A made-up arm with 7 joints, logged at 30 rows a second.
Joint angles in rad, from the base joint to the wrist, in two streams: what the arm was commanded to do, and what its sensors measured. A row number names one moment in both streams.
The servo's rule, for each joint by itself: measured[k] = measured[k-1] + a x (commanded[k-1-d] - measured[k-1]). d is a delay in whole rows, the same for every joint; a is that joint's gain. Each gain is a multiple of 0.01, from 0.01 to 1. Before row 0 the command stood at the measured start. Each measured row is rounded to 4 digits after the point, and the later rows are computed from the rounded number. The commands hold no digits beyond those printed.
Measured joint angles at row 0: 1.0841 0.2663 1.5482 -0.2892 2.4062 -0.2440 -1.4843
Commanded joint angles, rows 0 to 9: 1.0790 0.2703 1.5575 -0.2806 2.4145 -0.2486 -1.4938; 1.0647 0.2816 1.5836 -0.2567 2.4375 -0.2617 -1.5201; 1.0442 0.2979 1.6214 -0.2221 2.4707 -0.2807 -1.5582; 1.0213 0.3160 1.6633 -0.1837 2.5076 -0.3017 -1.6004; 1.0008 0.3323 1.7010 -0.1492 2.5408 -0.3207 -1.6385; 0.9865 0.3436 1.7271 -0.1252 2.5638 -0.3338 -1.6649; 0.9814 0.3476 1.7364 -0.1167 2.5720 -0.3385 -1.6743; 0.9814 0.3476 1.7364 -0.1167 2.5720 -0.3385 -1.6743; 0.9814 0.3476 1.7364 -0.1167 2.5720 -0.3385 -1.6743; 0.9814 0.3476 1.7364 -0.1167 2.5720 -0.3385 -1.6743
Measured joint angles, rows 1 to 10: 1.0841 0.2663 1.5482 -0.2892 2.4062 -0.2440 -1.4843; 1.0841 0.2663 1.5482 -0.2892 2.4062 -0.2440 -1.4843; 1.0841 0.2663 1.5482 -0.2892 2.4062 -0.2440 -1.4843; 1.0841 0.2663 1.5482 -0.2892 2.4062 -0.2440 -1.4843; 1.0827 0.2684 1.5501 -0.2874 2.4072 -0.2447 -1.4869; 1.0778 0.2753 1.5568 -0.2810 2.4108 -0.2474 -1.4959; 1.0687 0.2871 1.5697 -0.2686 2.4180 -0.2527 -1.5127; 1.0559 0.3021 1.5884 -0.2508 2.4288 -0.2605 -1.5364; 1.0410 0.3178 1.6109 -0.2295 2.4422 -0.2701 -1.5640; 1.0263 0.3312 1.6341 -0.2076 2.4568 -0.2803 -1.5912
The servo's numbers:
d 4
a 0.27 0.52 0.20 0.21 0.12 0.16 0.27

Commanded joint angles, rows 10 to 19: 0.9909 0.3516 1.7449 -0.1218 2.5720 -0.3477 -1.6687; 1.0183 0.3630 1.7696 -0.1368 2.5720 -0.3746 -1.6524; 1.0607 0.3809 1.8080 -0.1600 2.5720 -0.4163 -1.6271; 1.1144 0.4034 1.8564 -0.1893 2.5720 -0.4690 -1.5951; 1.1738 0.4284 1.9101 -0.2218 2.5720 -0.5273 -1.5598; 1.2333 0.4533 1.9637 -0.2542 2.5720 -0.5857 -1.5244; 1.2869 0.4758 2.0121 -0.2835 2.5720 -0.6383 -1.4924; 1.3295 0.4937 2.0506 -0.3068 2.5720 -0.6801 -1.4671; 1.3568 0.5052 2.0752 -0.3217 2.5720 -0.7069 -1.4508; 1.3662 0.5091 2.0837 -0.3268 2.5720 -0.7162 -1.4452
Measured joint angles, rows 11 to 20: 1.0142 0.3397 1.6546 -0.1885 2.4706 -0.2896 -1.6136; 1.0053 0.3438 1.6710 -0.1734 2.4828 -0.2974 -1.6300; 0.9988 0.3458 1.6841 -0.1615 2.4935 -0.3040 -1.6420; 0.9941 0.3467 1.6946 -0.1521 2.5029 -0.3095 -1.6507; 0.9932 0.3492 1.7047 -0.1457 2.5112 -0.3156 -1.6556; 1.0000 0.3564 1.7177 -0.1438 2.5185 -0.3250 -1.6547; 1.0164 0.3691 1.7358 -0.1472 2.5249 -0.3396 -1.6472; 1.0429 0.3869 1.7599 -0.1560 2.5306 -0.3603 -1.6331; 1.0782 0.4085 1.7899 -0.1698 2.5356 -0.3870 -1.6133; 1.1201 0.4318 1.8247 -0.1875 2.5400 -0.4188 -1.5893
